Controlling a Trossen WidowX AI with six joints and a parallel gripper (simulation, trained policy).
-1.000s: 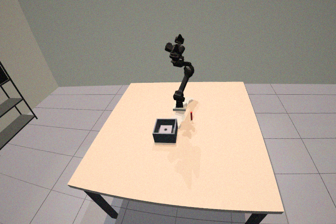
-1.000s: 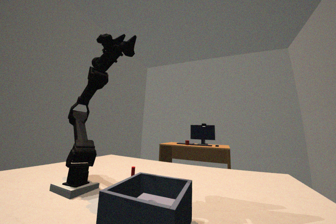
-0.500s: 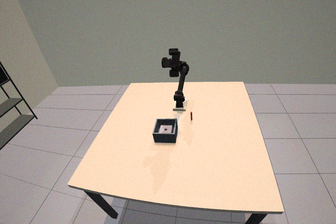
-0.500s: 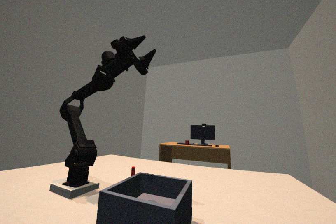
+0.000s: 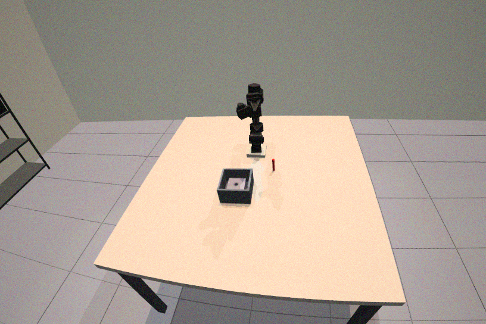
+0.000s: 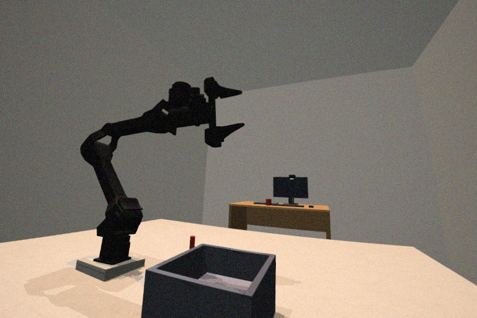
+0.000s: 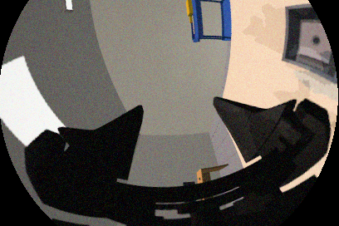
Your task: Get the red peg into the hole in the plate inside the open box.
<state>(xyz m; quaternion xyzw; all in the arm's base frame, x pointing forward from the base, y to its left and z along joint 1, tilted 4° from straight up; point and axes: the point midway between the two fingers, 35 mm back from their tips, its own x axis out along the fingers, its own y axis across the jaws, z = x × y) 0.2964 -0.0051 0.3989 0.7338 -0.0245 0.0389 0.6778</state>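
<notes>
Now: the red peg 150 mm behind my gripper tip, 70 mm to the left of it and 390 mm below it. Also, from my gripper tip: light plate (130 mm to the right, 380 mm below); dark grey box (130 mm to the right, 400 mm below).
</notes>
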